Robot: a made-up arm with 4 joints. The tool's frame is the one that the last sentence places.
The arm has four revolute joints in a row. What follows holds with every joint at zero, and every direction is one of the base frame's. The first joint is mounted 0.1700 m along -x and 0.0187 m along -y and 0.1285 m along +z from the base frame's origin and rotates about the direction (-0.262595, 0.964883, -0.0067), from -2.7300 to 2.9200 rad. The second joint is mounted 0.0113 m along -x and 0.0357 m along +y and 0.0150 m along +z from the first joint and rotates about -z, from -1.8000 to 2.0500 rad. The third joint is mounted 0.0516 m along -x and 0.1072 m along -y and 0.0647 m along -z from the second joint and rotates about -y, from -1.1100 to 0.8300 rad. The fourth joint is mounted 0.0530 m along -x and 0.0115 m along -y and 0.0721 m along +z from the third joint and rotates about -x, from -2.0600 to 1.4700 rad. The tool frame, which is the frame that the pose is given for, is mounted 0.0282 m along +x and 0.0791 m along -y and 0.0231 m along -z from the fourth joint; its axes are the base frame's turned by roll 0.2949, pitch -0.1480 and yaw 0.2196 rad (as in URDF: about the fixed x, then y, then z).
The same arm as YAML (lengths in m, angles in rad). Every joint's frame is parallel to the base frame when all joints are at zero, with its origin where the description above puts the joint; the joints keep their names.
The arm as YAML. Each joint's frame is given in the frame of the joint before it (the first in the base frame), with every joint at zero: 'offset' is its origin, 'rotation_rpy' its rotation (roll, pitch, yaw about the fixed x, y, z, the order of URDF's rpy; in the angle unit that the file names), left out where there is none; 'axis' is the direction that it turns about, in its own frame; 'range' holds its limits. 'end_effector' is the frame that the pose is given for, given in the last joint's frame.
length_unit: m
angle_unit: rad
chain:
  - id: joint 1
    offset: [-0.17, -0.0187, 0.1285]
    axis: [-0.262595, 0.964883, -0.0067]
    range: [-2.73, 2.92]
  - id: joint 2
    offset: [-0.0113, 0.0357, 0.015]
    axis: [0.0, 0.0, -1.0]
    range: [-1.8, 2.05]
  - id: joint 3
    offset: [-0.0516, -0.1072, -0.0647]
    axis: [0.0, -1.0, 0.0]
    range: [-1.11, 0.83]
  - id: joint 4
    offset: [-0.053, -0.0115, 0.0721]
    axis: [-1.0, 0.0, 0.0]
    range: [-2.06, 1.47]
end_effector:
  offset: [0.0282, -0.0791, -0.0231]
  rotation_rpy: [0.2949, -0.148, 0.2196]

